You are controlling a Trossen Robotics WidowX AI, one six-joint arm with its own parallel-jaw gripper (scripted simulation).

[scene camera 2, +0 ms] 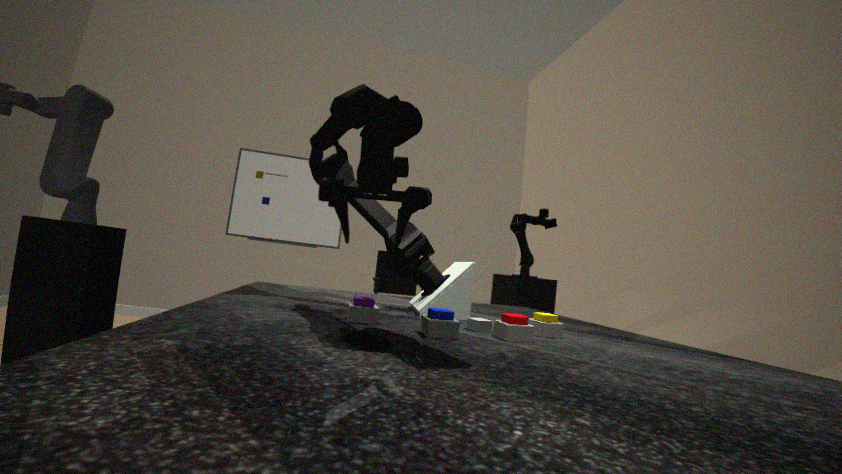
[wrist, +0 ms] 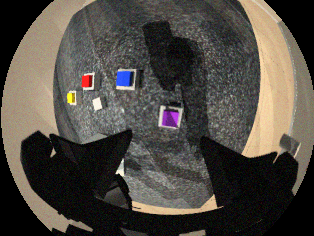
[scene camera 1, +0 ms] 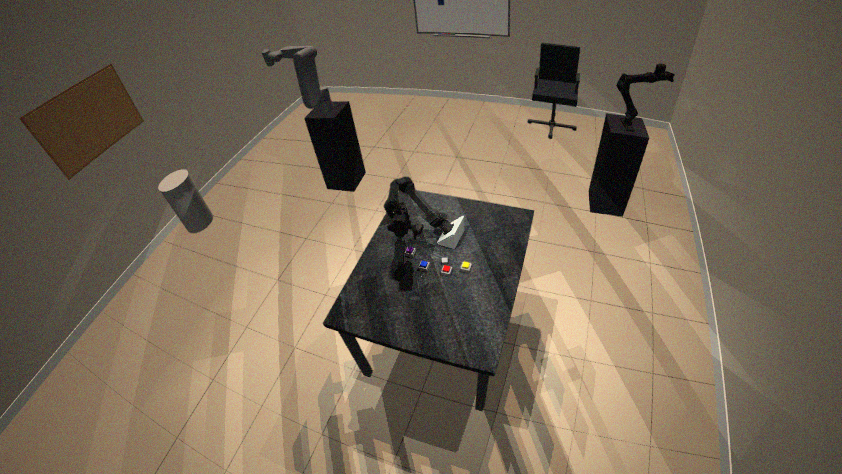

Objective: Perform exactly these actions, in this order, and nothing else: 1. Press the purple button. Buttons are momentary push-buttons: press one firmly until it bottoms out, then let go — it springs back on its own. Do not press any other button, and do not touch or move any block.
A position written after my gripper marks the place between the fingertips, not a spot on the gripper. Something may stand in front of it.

Observation:
My gripper (scene camera 2: 372,244) is open, with nothing in its grasp.
My gripper shows as well in the wrist view (wrist: 166,137).

